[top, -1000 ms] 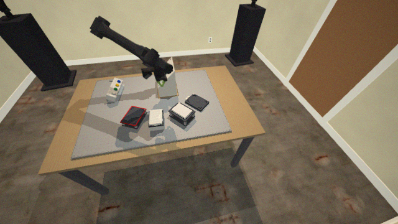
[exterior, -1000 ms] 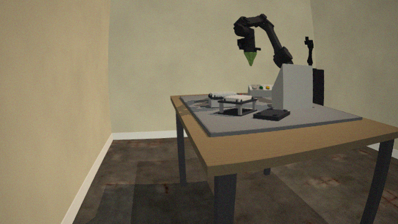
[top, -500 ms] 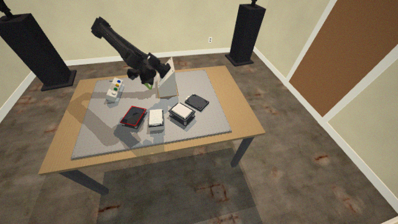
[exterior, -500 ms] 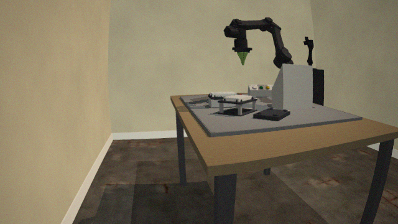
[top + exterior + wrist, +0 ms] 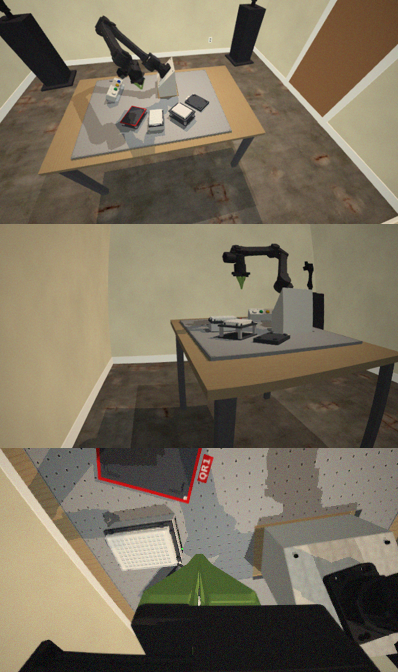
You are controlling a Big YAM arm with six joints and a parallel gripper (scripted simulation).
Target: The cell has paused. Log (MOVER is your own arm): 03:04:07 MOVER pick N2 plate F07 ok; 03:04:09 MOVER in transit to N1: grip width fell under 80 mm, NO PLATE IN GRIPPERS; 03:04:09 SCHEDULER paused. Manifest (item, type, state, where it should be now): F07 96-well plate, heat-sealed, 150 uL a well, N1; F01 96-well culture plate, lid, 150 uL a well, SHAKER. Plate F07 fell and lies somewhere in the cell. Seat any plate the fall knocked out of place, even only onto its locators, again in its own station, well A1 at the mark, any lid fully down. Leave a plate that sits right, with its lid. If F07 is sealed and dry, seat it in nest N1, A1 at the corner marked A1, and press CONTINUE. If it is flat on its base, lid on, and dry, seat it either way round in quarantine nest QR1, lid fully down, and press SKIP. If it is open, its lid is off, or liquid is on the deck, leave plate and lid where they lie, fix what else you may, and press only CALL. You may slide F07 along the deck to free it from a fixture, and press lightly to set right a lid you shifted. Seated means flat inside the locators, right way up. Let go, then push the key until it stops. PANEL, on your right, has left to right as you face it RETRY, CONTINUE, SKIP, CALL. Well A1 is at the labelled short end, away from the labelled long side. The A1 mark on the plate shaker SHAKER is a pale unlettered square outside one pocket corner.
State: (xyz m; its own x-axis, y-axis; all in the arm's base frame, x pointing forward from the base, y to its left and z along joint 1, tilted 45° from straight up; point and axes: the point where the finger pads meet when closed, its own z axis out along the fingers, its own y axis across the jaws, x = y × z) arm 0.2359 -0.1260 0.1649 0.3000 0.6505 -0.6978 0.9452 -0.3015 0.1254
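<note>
My hand is 260 mm past the green continue key, 220 mm to the left of it and 160 mm above it. Round my hand: red-framed nest: 190 mm below, 100 mm to the right, 50 mm ahead; white plate: 240 mm to the left, 160 mm below, 140 mm ahead; white retry key: 230 mm to the right, 210 mm behind, 160 mm below.
</note>
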